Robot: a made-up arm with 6 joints.
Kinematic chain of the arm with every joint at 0, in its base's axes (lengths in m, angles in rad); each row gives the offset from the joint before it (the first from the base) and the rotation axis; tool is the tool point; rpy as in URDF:
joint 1: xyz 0 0 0.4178 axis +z
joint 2: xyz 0 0 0 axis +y
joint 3: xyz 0.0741 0 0.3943 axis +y
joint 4: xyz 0.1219 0 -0.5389 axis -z
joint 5: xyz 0 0 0 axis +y
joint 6: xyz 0.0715 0 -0.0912 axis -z
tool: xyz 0 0 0 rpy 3.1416 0 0
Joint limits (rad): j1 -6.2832..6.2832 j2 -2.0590..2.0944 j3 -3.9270..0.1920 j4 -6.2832..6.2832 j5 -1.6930..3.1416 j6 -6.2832..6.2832
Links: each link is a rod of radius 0.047 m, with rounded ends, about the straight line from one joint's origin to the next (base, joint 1, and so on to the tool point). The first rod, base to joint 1, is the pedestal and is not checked.
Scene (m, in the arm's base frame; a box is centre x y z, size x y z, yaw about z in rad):
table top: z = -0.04
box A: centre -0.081 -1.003 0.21 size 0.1 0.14 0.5 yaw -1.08
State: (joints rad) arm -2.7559 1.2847 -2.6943 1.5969 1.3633 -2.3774
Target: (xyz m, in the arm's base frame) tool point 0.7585 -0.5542 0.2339
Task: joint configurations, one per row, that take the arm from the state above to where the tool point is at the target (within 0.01 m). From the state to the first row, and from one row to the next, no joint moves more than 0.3 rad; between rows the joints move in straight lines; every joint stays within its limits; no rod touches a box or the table.
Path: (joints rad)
1: -2.4999 1.2193 -2.6547 1.5892 1.3823 -2.3774
2: -2.2439 1.1540 -2.6150 1.5814 1.4013 -2.3774
3: -1.9880 1.0886 -2.5754 1.5737 1.4203 -2.3774
4: -1.7320 1.0233 -2.5358 1.5660 1.4393 -2.3774
5: -1.4851 1.0716 -2.4432 1.5370 1.5395 -2.3774
6: -1.2381 1.1198 -2.3507 1.5080 1.6398 -2.3774
7: -0.9912 1.1681 -2.2581 1.4790 1.7400 -2.3774
8: -0.7443 1.2164 -2.1656 1.4500 1.8402 -2.3774

